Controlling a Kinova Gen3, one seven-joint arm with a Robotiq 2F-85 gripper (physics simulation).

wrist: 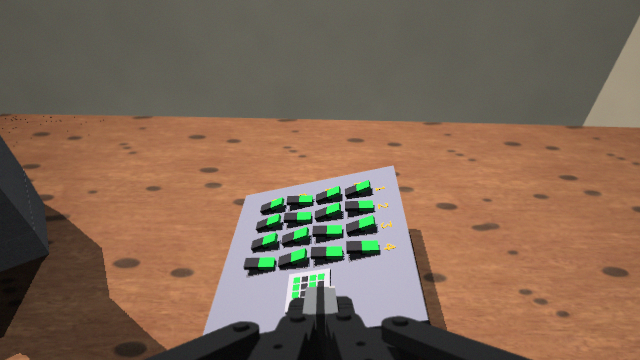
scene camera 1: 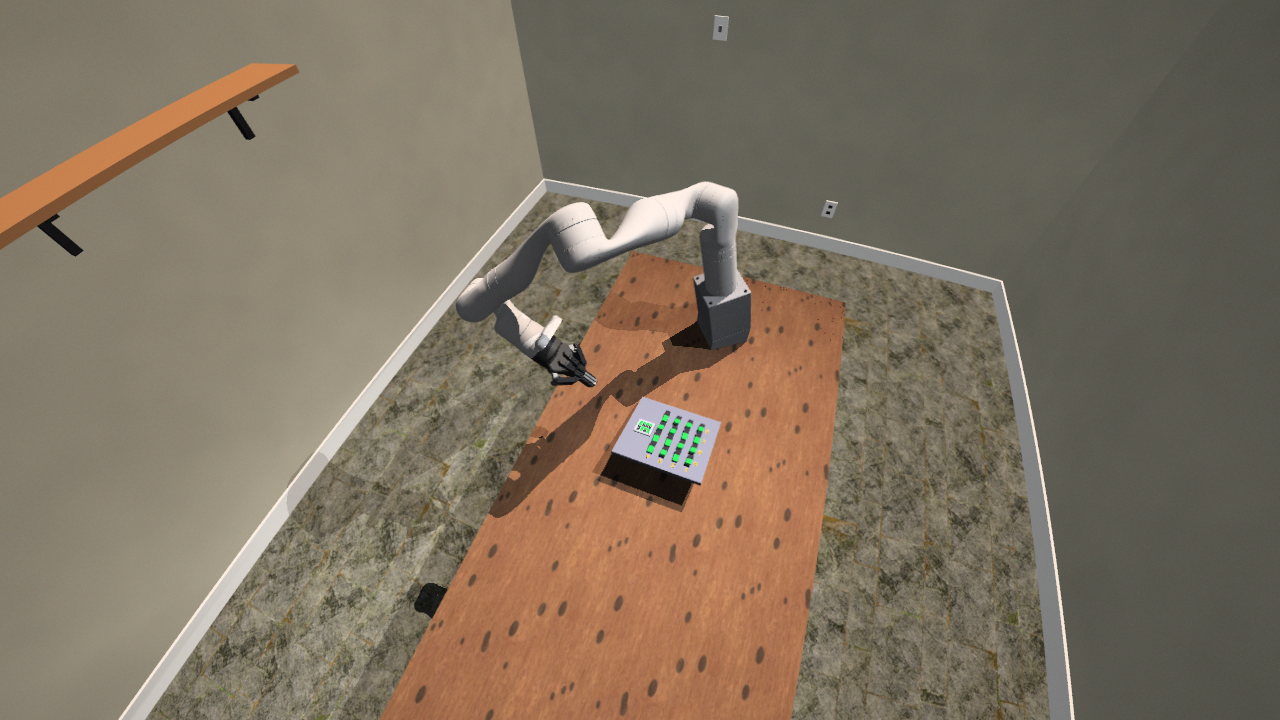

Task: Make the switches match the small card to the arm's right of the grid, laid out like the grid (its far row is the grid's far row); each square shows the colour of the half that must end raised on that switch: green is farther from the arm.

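A grey panel (scene camera 1: 629, 445) (wrist: 226, 300) bears a four-by-four grid of black-and-green switches (scene camera 1: 677, 438) (wrist: 328, 231). In the wrist view, by line, columns D to A, line 1 has green, black, green, green raised. Line 2 has green, black, green, black. Line 3 has green, green, black, green. Line 4 has black, green, black, black. The small card (scene camera 1: 644, 427) (wrist: 296, 281) lies beside line 4. Its top line shows green, black, green, green; its lower right part is hidden behind the fingers. My gripper (scene camera 1: 592, 382) (wrist: 321, 307) is shut and empty, up off the panel on the card's side.
The panel stands raised on the brown spotted table (scene camera 1: 617, 573) (wrist: 500, 175). The arm's dark grey base (scene camera 1: 723, 320) (wrist: 20, 210) stands at the table's back in the scene view. An orange shelf (scene camera 1: 152, 134) is on the left wall.
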